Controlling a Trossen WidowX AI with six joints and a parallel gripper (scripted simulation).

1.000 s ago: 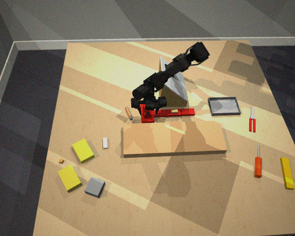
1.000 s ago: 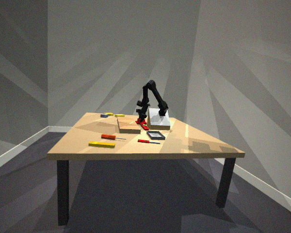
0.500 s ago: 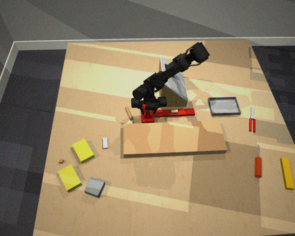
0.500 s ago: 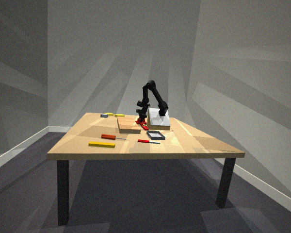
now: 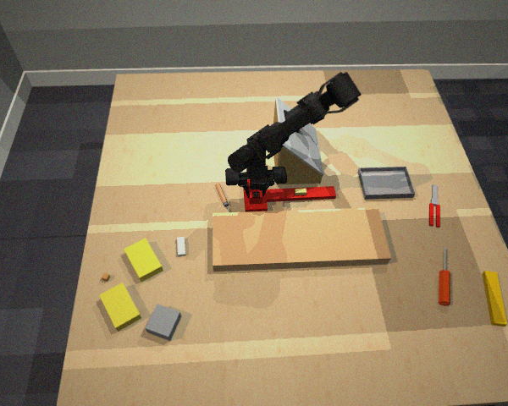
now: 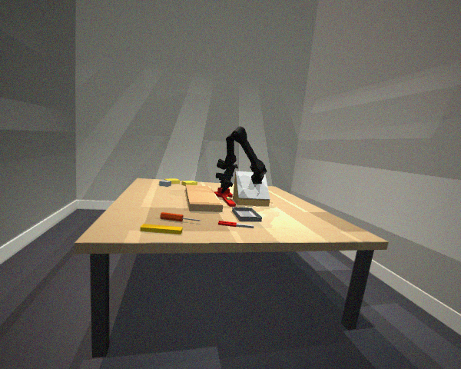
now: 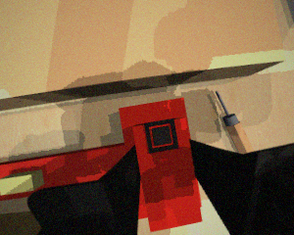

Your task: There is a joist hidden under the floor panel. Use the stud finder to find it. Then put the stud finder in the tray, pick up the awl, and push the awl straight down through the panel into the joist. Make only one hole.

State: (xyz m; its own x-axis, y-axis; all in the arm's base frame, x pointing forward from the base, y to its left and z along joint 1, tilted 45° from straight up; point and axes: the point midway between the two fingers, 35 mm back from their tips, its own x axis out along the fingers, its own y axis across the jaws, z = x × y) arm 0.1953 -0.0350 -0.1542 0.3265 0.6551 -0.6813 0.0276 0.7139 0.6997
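Right now my gripper tip is 100 mm to the left of the awl and 20 mm above it. Round my gripper tip: red stud finder (20 mm above); then square indicator (10 mm ahead, 30 mm above); then red level (10 mm behind, 150 mm to the left, 10 mm below).
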